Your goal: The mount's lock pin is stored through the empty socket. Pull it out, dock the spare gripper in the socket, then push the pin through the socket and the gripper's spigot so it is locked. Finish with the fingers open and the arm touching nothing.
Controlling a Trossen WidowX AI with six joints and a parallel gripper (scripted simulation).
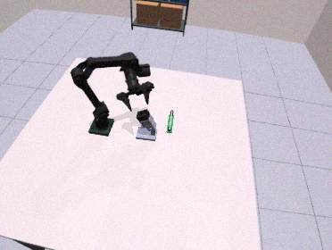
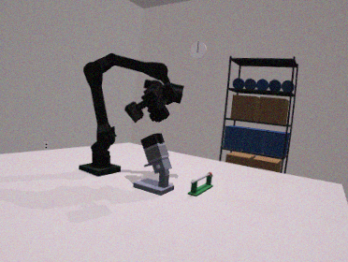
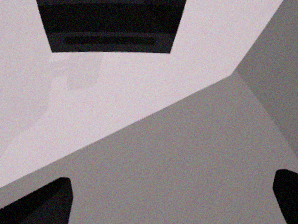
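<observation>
Now: the green cradle 17 cm ahead of my gripper tip, 11 cm to the left of it and 21 cm below it. Round my gripper tip: grey mount (4 cm ahead, 3 cm to the left, 18 cm below); spare gripper (3 cm ahead, 3 cm to the left, 11 cm below).
</observation>
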